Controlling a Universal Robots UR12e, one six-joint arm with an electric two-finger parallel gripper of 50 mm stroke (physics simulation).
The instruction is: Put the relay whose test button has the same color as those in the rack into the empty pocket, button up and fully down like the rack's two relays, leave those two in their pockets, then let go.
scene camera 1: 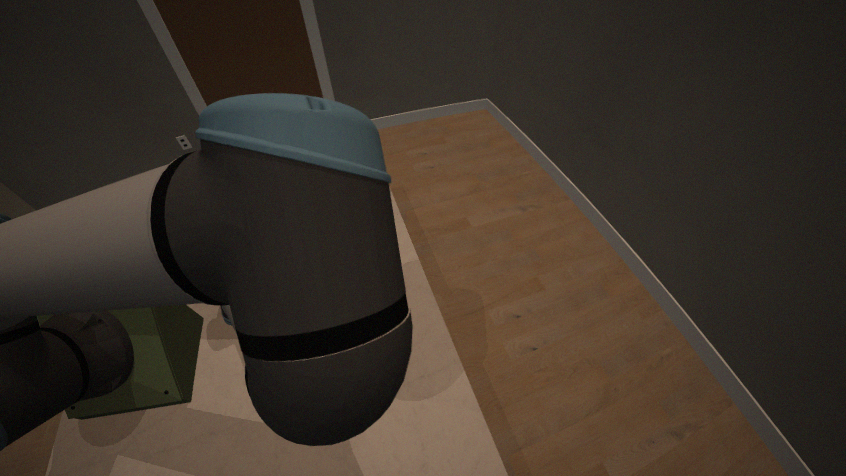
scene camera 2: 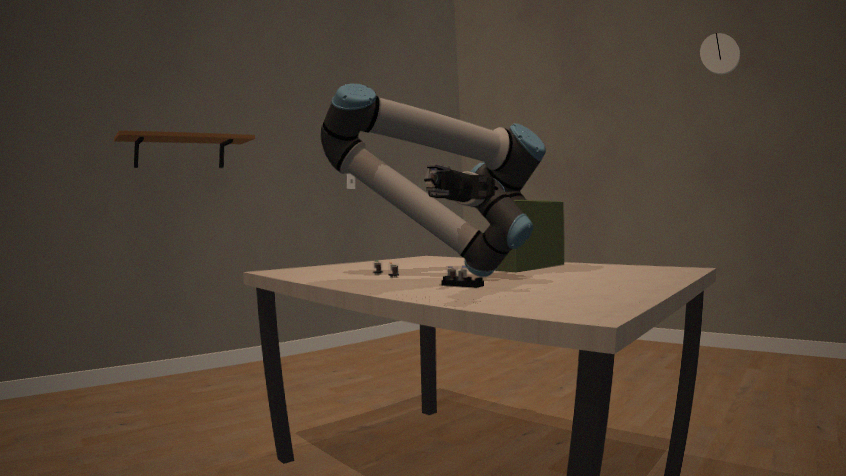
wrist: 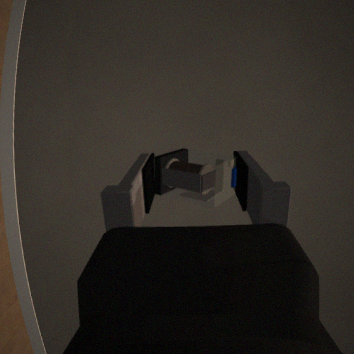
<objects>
my gripper: scene camera 2; wrist
same spot on my gripper: (wrist: 266, 201) = (scene camera 2: 449, 170)
</objects>
